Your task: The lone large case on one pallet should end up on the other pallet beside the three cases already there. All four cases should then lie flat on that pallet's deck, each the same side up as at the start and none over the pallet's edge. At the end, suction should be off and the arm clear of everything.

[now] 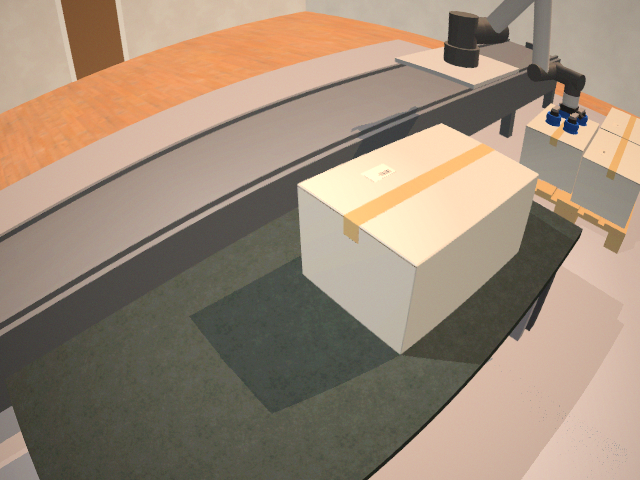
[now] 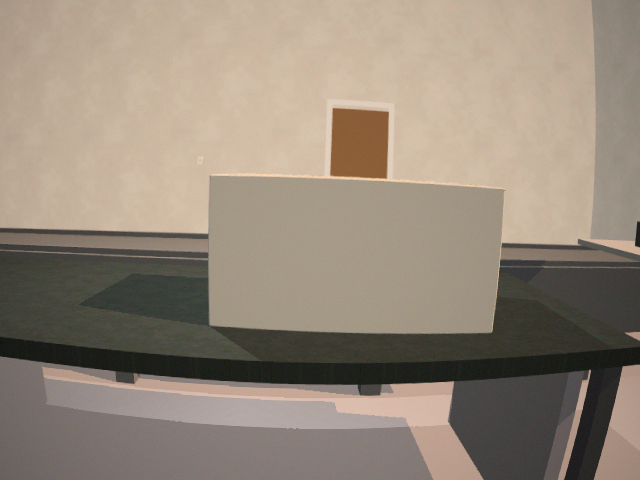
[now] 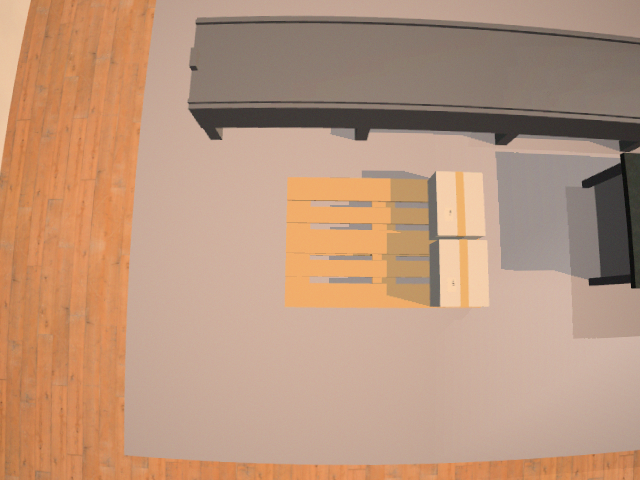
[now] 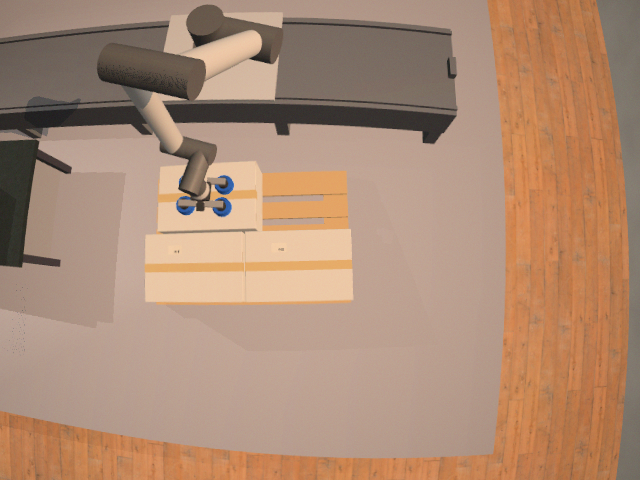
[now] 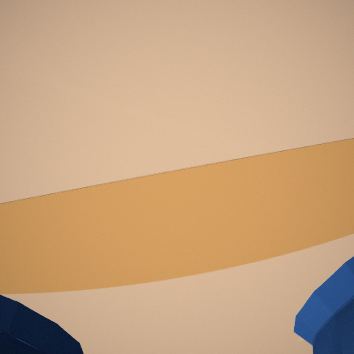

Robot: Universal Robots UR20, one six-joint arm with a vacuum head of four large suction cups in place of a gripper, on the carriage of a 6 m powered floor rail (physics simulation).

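Places are measured from the arm's base along level axes (x left, y back, z up), in metres.
Pixels of known places: hand at its tool point: (image 5: 179,249); arm's base at its link origin: (image 1: 460,62).
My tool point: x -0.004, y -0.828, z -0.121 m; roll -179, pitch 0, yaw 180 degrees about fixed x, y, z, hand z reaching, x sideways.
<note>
Ahead of a thing's pixels: the offset from my tool point to its top centre. Level surfaces: height alone.
The south pallet (image 4: 305,180) bears three large taped cases lying flat. Two @[dx -0.050, dy -0.395, dz -0.011 m] (image 4: 193,284) @[dx +0.530, dy -0.353, dz -0.011 m] (image 4: 299,284) fill the long side away from the rail. The third case @[dx -0.004, dy +0.002, dz -0.011 m] (image 4: 242,219) (image 1: 550,160) (image 5: 175,100) lies nearest the rail and the dark table, with free deck beside it. My suction head (image 4: 204,195) (image 1: 568,124) is centred over this third case, its blue cups at or very near the top face. Whether suction is on cannot be told. The north pallet (image 3: 336,241) bears two smaller-looking cases (image 3: 470,204) (image 3: 475,273) at its table end. No lone case shows on a pallet.
Another large taped case @[dx -1.762, dy -0.123, dz +0.375 m] (image 1: 413,196) (image 2: 351,258) stands on the dark table @[dz +0.081 m] (image 1: 129,403) (image 2: 41,330) between the pallets. The floor rail (image 1: 180,160) (image 3: 361,67) (image 4: 361,67) runs behind both pallets, with the arm's carriage (image 4: 248,77) by the south pallet.
</note>
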